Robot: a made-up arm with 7 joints.
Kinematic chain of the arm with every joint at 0, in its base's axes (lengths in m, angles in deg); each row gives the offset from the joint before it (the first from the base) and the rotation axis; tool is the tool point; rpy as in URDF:
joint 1: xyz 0 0 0.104 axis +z
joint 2: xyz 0 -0.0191 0.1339 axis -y
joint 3: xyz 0 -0.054 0.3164 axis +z
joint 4: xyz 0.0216 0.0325 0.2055 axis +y
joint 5: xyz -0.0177 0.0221 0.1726 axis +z
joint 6: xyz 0 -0.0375 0.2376 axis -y
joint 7: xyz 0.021 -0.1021 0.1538 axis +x
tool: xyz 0 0 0 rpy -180 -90 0
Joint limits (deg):
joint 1: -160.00..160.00
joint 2: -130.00..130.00
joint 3: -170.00..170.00
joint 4: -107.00..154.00
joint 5: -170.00..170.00
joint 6: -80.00..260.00
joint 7: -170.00..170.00
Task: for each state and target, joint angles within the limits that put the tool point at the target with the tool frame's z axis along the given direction. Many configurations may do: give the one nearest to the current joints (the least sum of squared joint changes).
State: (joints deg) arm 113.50 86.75 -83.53 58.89 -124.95 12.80 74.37
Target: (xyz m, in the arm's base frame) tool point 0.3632 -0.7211 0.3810 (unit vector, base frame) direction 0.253 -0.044 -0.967
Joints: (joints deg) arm 64.34 97.78 -72.38 110.96 -92.13 -4.34 74.37
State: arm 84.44 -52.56 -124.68 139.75 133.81 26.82 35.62
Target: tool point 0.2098 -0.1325 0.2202 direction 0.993 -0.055 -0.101
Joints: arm 82.96 -11.20 -151.07 154.00 109.74 14.78 35.62
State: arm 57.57 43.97 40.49 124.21 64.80 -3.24 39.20
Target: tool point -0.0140 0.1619 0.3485 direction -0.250 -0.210 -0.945
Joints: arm 49.78 46.17 56.41 147.57 52.11 6.47 39.20
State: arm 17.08 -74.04 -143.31 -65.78 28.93 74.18 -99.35
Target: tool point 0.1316 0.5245 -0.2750 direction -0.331 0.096 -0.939
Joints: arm 43.84 -112.63 -145.50 -84.95 67.16 72.15 -99.35
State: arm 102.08 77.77 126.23 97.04 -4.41 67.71 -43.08
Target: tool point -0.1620 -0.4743 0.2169 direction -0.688 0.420 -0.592
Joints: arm 120.85 67.71 120.01 132.70 8.85 70.15 -43.08
